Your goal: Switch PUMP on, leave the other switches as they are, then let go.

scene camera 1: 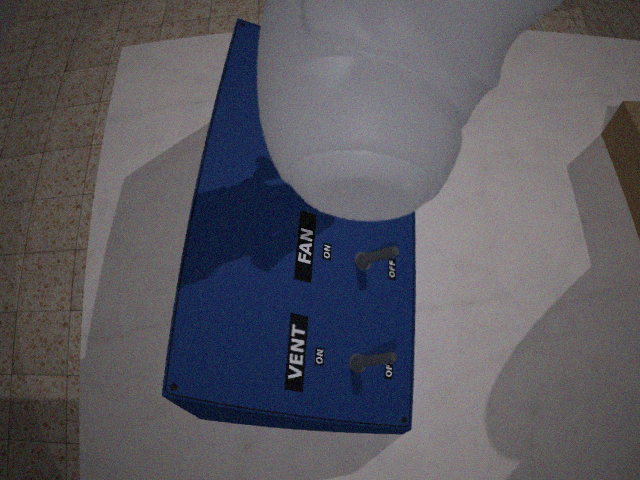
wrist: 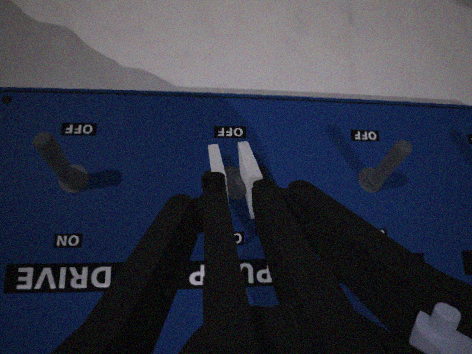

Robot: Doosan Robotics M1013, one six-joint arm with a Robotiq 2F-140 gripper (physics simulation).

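Frame: origin at the arm's base, x ahead, y left, z up, level; metres.
Where they show: gripper, fingertip midpoint: (wrist: 229, 159).
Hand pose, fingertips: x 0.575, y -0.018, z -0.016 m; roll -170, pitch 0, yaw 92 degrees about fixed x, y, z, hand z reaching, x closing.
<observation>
Things, the pixels of their centre, and the offset from my fingertips. Level surfaces: height alone.
- PUMP switch lever at the middle of its body: (wrist: 233, 182) dx +0.012, dy +0.000, dz +0.027 m
- DRIVE switch at the middle of its body: (wrist: 57, 161) dx -0.012, dy -0.118, dz +0.020 m
- FAN switch at the middle of its body: (wrist: 388, 164) (scene camera 1: 379, 255) dx +0.010, dy +0.121, dz +0.020 m
- VENT switch at the middle of its body: (scene camera 1: 376, 359) dx +0.020, dy +0.241, dz +0.020 m
- pale table at its surface level: dz -0.092 m
The blue switch panel (scene camera 1: 232, 330) (wrist: 150, 115) lies on a pale table. My gripper (wrist: 229, 159) is shut on the PUMP switch lever (wrist: 235, 184), whose grey base shows between the pale fingertips in the wrist view; the fingers hide much of the lever, so its tilt is hard to tell. The DRIVE switch (wrist: 60, 162) leans to its OFF side. The FAN switch (scene camera 1: 377, 256) (wrist: 385, 167) and the VENT switch (scene camera 1: 373, 360) lean to OFF. In the scene view the arm hides the PUMP and DRIVE switches and the gripper.
The pale arm (scene camera 1: 356, 113) covers the upper part of the panel in the scene view. A brown block (scene camera 1: 626, 149) stands at the right edge. The pale table (scene camera 1: 465, 335) (wrist: 300, 50) extends around the panel, with tiled floor (scene camera 1: 41, 206) at the left.
</observation>
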